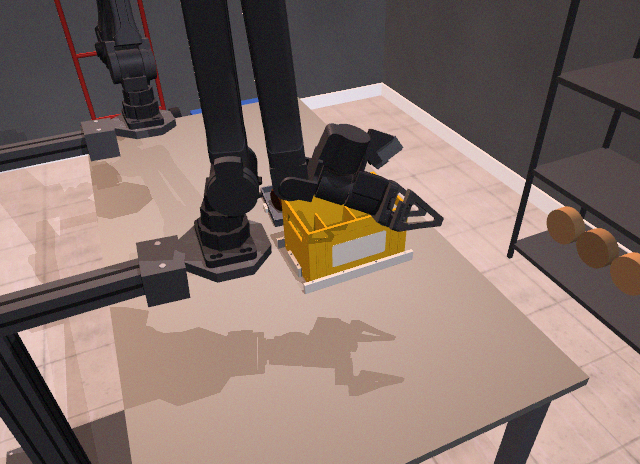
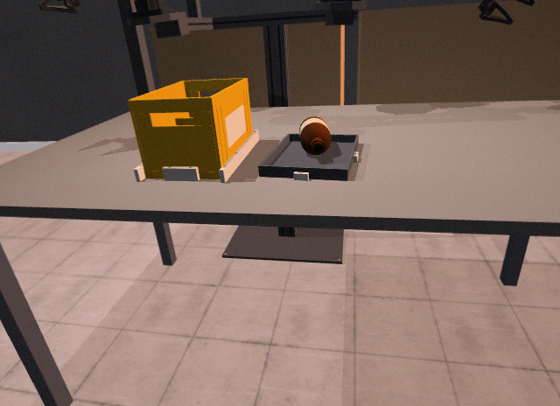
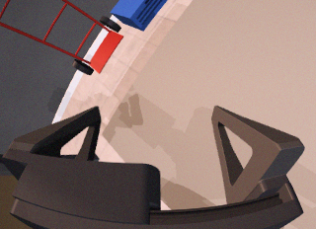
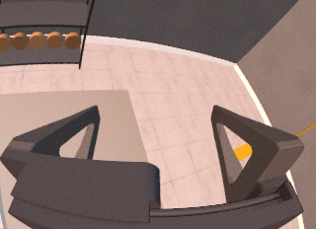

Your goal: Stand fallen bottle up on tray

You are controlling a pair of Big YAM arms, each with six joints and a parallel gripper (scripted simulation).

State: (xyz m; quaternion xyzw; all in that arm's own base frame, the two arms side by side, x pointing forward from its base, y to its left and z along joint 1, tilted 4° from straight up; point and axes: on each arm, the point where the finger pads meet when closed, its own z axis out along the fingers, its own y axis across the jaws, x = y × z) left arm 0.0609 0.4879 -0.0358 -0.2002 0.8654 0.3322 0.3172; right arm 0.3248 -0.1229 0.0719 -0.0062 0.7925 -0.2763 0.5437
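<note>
Now: left hand 33 cm short of the dark tray, 57 cm to the left of it and 28 cm above it. The rest, counted from my left hand: yellow crate 30 cm ahead, 85 cm to the right, 21 cm below; then brown bottle 30 cm ahead, 57 cm to the right, 25 cm below.
</note>
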